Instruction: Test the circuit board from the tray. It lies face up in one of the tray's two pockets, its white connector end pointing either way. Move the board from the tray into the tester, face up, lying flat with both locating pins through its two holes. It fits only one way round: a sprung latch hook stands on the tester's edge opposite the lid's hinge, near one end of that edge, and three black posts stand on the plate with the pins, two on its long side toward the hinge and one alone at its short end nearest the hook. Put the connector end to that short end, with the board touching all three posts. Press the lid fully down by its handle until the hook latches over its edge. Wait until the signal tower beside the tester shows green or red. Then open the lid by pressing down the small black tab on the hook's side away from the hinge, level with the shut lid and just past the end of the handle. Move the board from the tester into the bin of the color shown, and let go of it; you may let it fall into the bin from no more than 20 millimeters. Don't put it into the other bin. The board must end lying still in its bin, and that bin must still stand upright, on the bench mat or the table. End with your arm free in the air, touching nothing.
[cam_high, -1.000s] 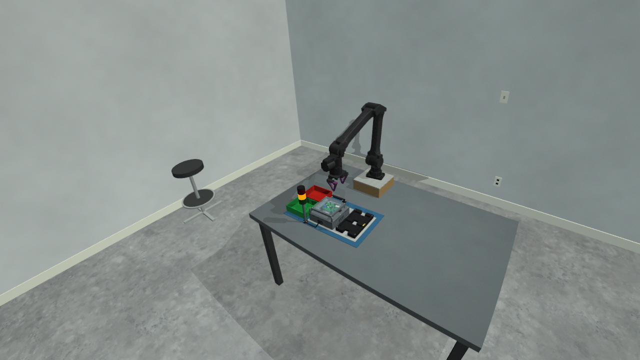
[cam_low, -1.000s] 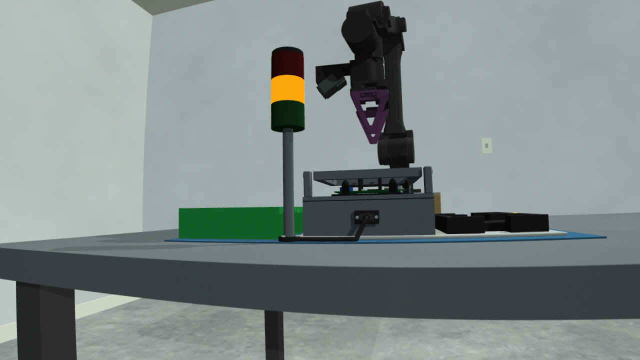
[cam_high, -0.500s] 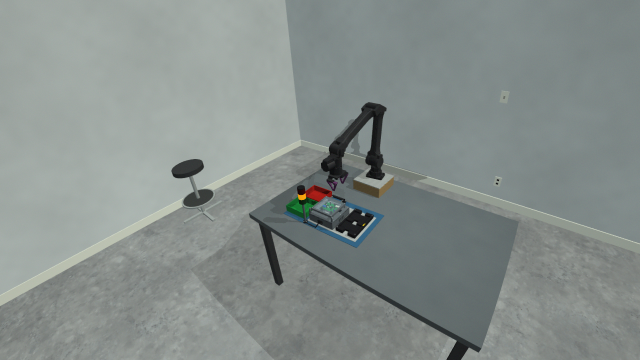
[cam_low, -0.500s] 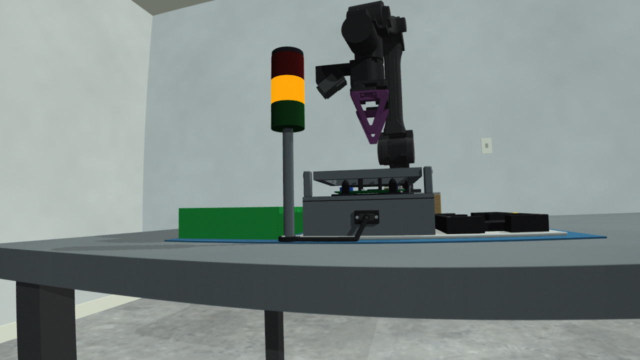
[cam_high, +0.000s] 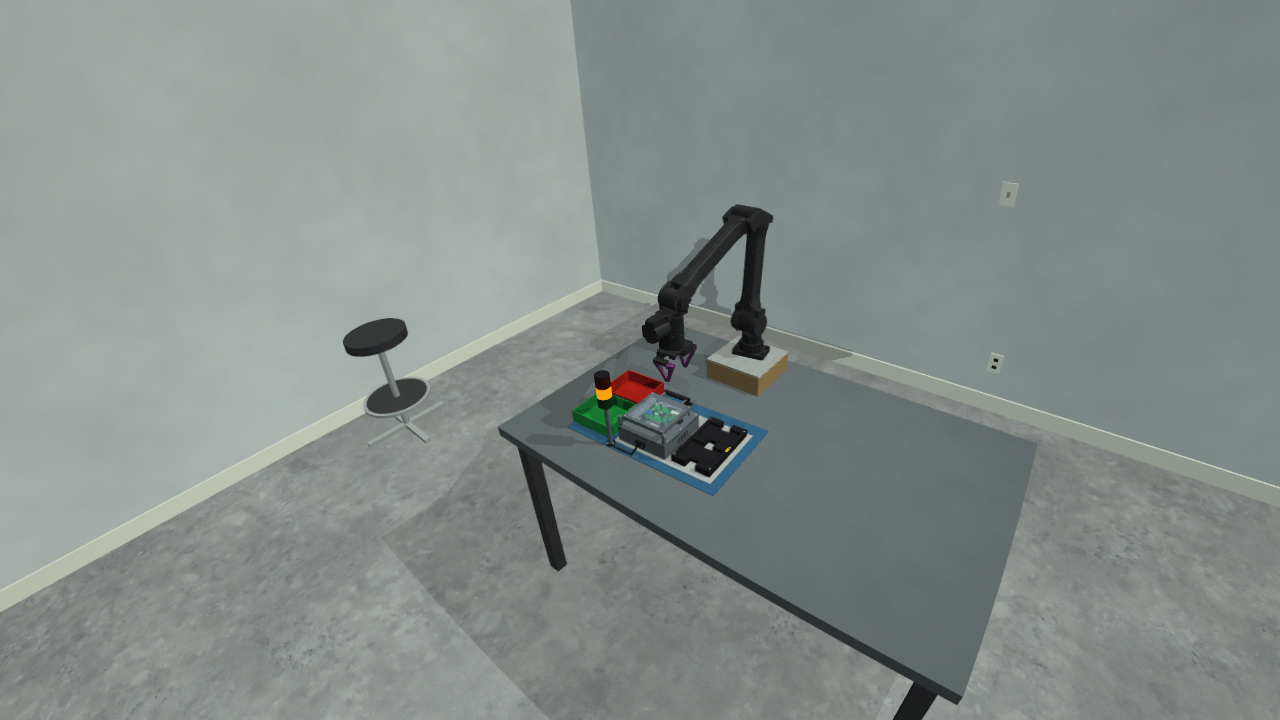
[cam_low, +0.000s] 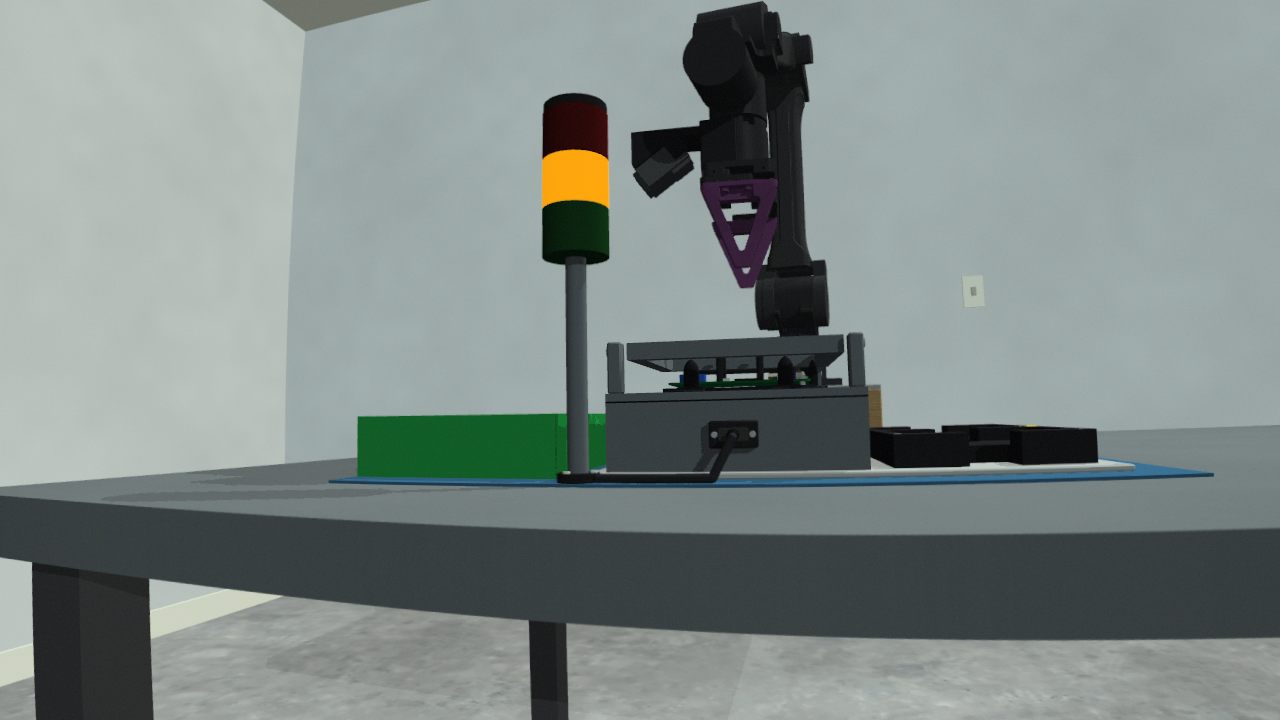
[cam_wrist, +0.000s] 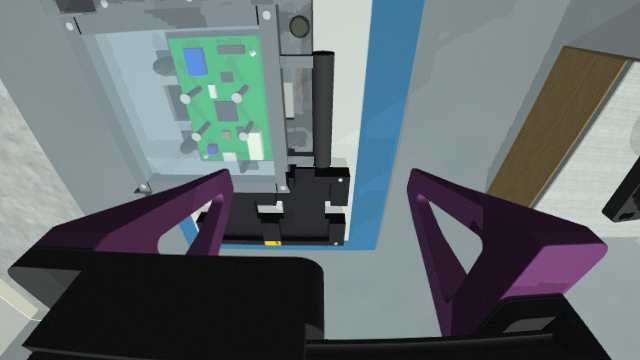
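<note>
Now: hand 90 mm above the black latch hook, 50 mm to the right of it and 30 mm short of it. The rest, counted from my hand: green circuit board 110 mm below, 80 mm ahead, 10 mm to the right; then black tester plate 110 mm below, 90 mm ahead, 10 mm to the right; then clear lid 90 mm below, 80 mm ahead, 10 mm to the right.
</note>
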